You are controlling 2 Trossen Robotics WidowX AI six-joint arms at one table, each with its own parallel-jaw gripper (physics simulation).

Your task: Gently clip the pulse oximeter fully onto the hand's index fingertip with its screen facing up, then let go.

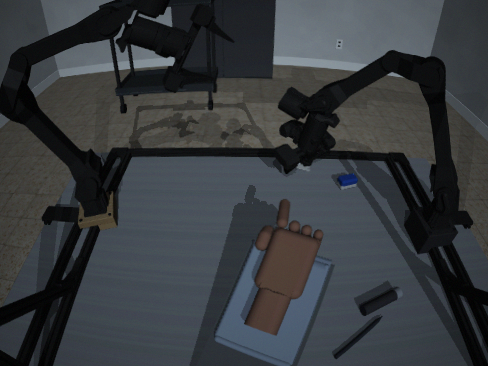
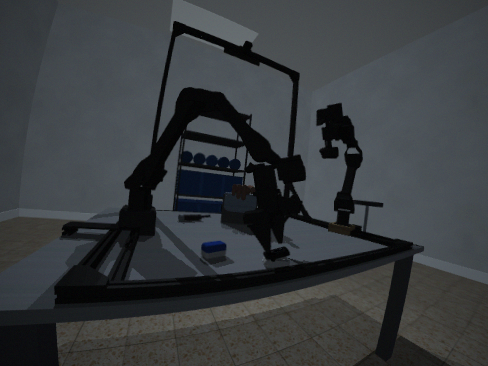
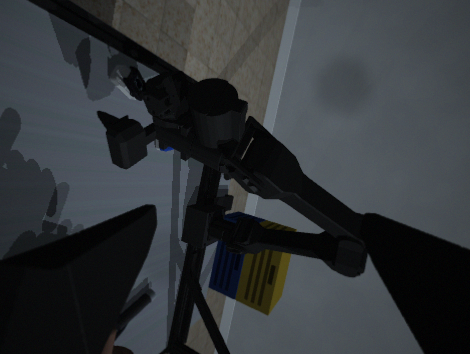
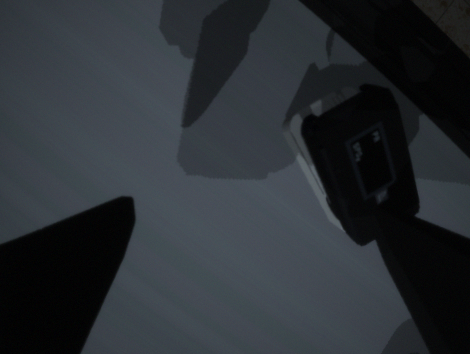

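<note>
A brown model hand [image 1: 287,261] [image 2: 243,190] lies palm down on a light blue tray [image 1: 235,319], with its index finger [image 1: 283,214] stretched toward the far edge. The pulse oximeter [image 4: 367,161] [image 1: 303,168] [image 2: 277,253], dark with a pale underside, lies on the table near the far rail with its screen up. My right gripper [image 1: 297,163] [image 2: 273,241] [image 4: 256,213] is open and low over the table. The oximeter sits against one of its fingers, not clamped. My left gripper [image 1: 199,54] [image 2: 331,145] [image 3: 259,218] is open and empty, raised high at the far left.
A blue and white box [image 1: 347,180] [image 2: 213,250] lies right of the right gripper. A black cylinder [image 1: 380,298] and a dark pen [image 1: 358,336] lie at the front right. Black rails [image 1: 206,152] border the table. A cart [image 1: 166,83] stands on the floor behind.
</note>
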